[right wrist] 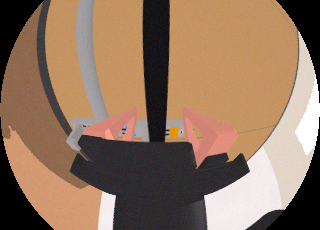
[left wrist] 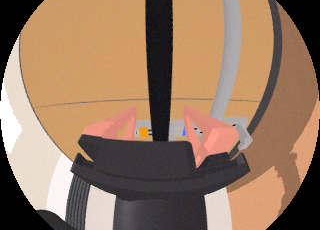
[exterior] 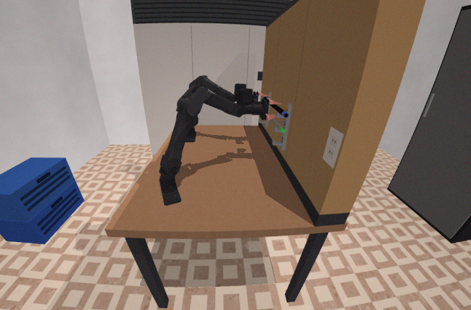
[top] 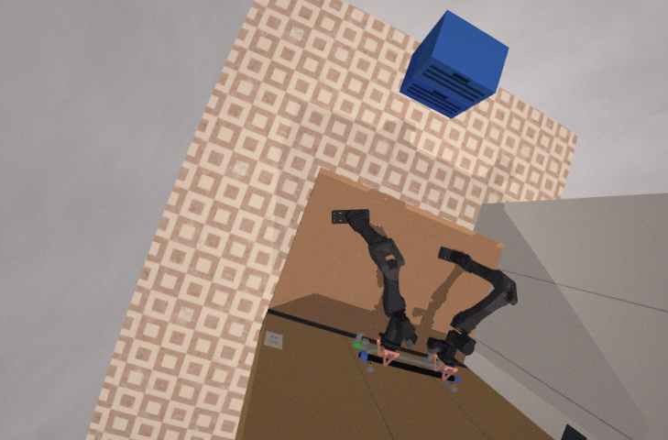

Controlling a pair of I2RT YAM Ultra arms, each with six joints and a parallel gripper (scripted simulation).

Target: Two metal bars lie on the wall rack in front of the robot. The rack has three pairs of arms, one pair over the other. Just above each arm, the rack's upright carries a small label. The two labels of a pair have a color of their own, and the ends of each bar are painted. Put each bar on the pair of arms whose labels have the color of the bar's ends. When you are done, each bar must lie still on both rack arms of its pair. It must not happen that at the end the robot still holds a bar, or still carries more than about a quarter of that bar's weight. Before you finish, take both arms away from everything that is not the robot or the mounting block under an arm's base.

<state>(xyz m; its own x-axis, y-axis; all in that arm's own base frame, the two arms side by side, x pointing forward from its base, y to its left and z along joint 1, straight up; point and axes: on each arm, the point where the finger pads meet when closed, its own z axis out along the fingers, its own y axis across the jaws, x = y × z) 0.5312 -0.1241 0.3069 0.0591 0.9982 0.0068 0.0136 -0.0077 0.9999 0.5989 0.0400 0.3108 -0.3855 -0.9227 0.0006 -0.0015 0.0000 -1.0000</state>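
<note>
Now: the black bar 15 cm to the right of my left hand and 1 cm ahead of it. Round my left hand: brown wall panel: 20 cm to the right, 12 cm above, 10 cm ahead; black baseboard: 28 cm below, 20 cm to the right, 4 cm ahead.
Now: the black bar 150 mm to the left of my right hand and 10 mm ahead of it. Round my right hand: brown wall panel: 110 mm above, 100 mm to the left, 100 mm ahead; black baseboard: 280 mm below, 100 mm to the left, 40 mm ahead.
</note>
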